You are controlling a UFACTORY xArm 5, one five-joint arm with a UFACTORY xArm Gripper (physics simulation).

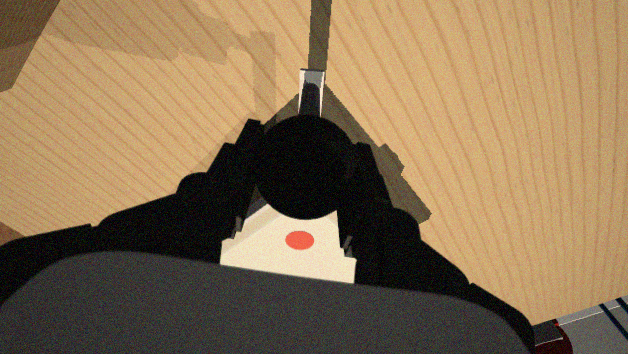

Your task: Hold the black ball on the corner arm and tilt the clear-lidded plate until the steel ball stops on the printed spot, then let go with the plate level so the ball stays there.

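Note:
The black ball [306,167] is between the two black fingers of my gripper [303,158], which is shut on it. A light metal arm piece [311,92] shows just beyond the ball. Below the ball, part of the cream plate [320,265] shows between the fingers, with the printed red-orange spot [299,240] on it. The spot is uncovered. The steel ball does not show in the visible part of the plate; the rest of the plate is hidden by the black ball, the fingers and the grey gripper body.
A wooden table top [490,125] lies beneath, with shadows of the arm and plate on it. A darker brown block-like shape [22,35] is at the upper left. A grey object with dark stripes [595,327] and a dark red part [557,345] are at the lower right.

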